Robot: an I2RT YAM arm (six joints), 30 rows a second.
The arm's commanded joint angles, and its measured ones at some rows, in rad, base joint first. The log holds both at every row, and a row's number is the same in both.
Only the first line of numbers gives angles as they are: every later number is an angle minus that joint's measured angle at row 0.
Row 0, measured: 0.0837, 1.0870, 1.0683, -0.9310, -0.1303, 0.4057
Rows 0 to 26, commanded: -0.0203, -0.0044, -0.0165, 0.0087, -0.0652, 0.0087; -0.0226, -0.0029, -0.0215, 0.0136, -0.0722, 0.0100; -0.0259, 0.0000, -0.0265, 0.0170, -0.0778, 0.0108; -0.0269, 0.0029, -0.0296, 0.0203, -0.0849, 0.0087; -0.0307, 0.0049, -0.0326, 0.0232, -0.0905, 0.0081; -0.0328, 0.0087, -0.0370, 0.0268, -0.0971, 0.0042; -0.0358, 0.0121, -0.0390, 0.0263, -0.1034, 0.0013; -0.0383, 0.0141, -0.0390, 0.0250, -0.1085, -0.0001; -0.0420, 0.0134, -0.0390, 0.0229, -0.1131, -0.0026; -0.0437, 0.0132, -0.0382, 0.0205, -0.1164, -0.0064; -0.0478, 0.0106, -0.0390, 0.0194, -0.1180, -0.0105; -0.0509, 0.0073, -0.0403, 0.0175, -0.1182, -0.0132; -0.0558, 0.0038, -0.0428, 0.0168, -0.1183, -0.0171; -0.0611, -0.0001, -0.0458, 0.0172, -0.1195, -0.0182; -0.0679, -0.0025, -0.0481, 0.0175, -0.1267, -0.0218; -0.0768, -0.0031, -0.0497, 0.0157, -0.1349, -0.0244; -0.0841, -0.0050, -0.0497, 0.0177, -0.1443, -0.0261; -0.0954, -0.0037, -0.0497, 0.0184, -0.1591, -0.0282; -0.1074, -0.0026, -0.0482, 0.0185, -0.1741, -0.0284; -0.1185, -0.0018, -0.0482, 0.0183, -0.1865, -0.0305; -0.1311, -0.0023, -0.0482, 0.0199, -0.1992, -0.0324; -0.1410, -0.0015, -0.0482, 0.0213, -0.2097, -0.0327; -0.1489, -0.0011, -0.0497, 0.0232, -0.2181, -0.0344; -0.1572, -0.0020, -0.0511, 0.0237, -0.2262, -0.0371; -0.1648, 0.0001, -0.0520, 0.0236, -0.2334, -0.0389; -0.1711, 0.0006, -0.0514, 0.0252, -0.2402, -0.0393; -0.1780, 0.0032, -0.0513, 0.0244, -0.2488, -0.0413
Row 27, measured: -0.1648, 0.0115, -0.0435, 0.0206, -0.2044, -0.0252
